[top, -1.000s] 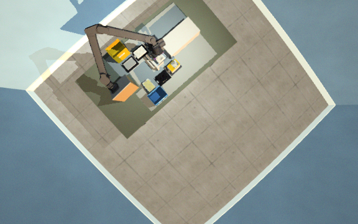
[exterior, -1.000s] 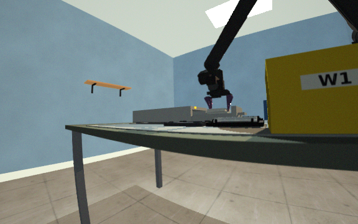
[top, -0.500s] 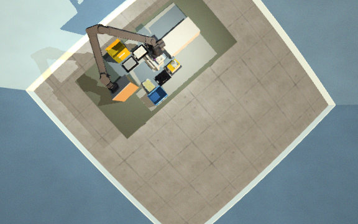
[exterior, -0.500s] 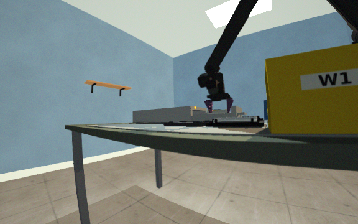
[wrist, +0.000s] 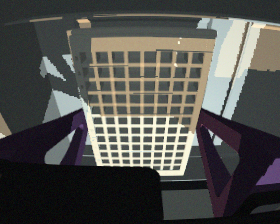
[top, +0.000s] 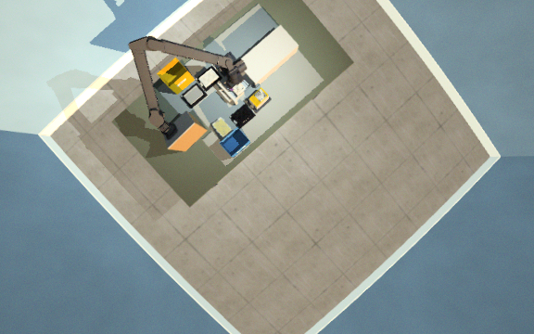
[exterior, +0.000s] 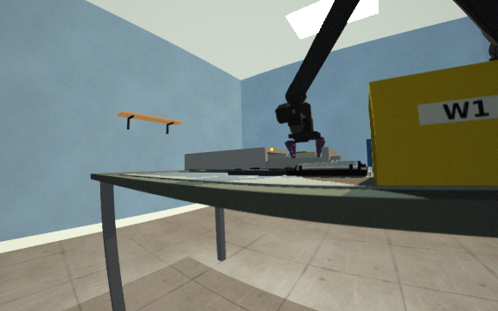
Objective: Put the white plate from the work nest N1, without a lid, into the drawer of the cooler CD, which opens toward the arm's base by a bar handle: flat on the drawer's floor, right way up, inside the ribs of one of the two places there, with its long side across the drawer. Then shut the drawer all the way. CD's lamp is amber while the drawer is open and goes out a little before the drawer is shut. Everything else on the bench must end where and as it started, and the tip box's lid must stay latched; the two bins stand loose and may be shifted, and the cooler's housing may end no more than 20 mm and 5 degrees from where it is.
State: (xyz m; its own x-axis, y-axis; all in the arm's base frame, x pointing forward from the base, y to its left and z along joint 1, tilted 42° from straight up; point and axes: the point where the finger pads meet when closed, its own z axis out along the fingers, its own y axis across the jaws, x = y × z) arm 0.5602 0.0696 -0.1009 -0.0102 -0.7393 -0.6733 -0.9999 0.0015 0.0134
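The white plate is right at my hand. From my hand the other things lie so: cooler CD (18 cm ahead, 1 cm below); cooler drawer (4 cm ahead, 1 cm below); yellow tip box (5 cm ahead, 19 cm to the right, 2 cm above).
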